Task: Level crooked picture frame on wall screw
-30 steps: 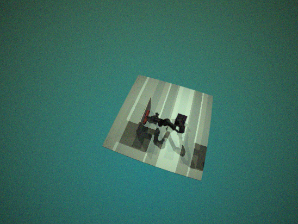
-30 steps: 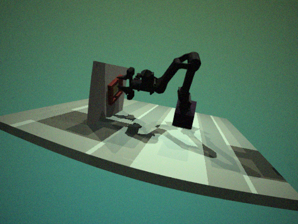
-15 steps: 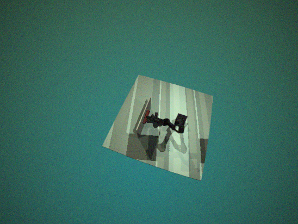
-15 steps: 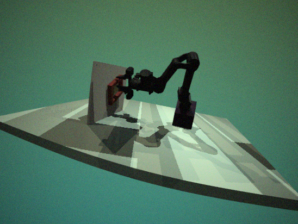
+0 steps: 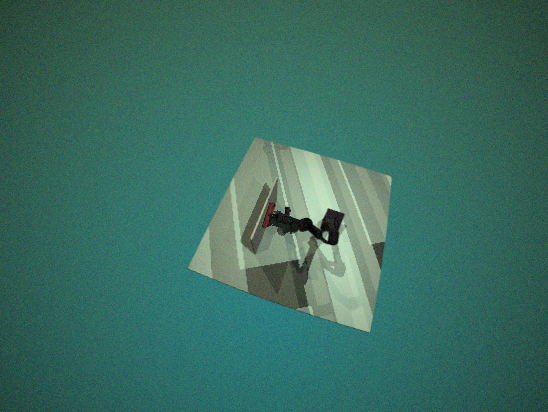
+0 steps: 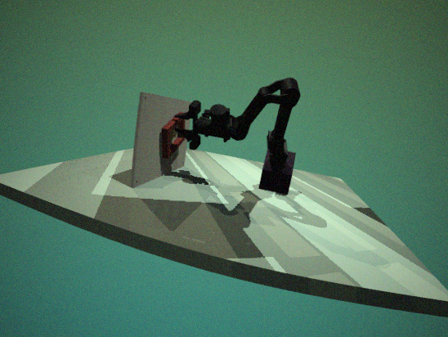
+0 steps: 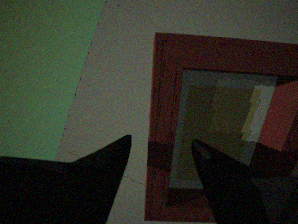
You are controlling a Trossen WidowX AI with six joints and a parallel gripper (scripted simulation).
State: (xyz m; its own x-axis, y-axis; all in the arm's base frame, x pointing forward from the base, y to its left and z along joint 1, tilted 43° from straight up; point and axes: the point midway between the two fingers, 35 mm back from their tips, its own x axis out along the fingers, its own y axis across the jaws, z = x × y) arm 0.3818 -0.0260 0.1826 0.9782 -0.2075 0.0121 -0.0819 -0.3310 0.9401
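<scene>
Now: the red picture frame 1 cm ahead of my gripper tip, 2 cm to the right of it and 5 cm below it. Round my gripper tip: grey wall panel: 2 cm ahead, 1 cm to the right, 6 cm below.
</scene>
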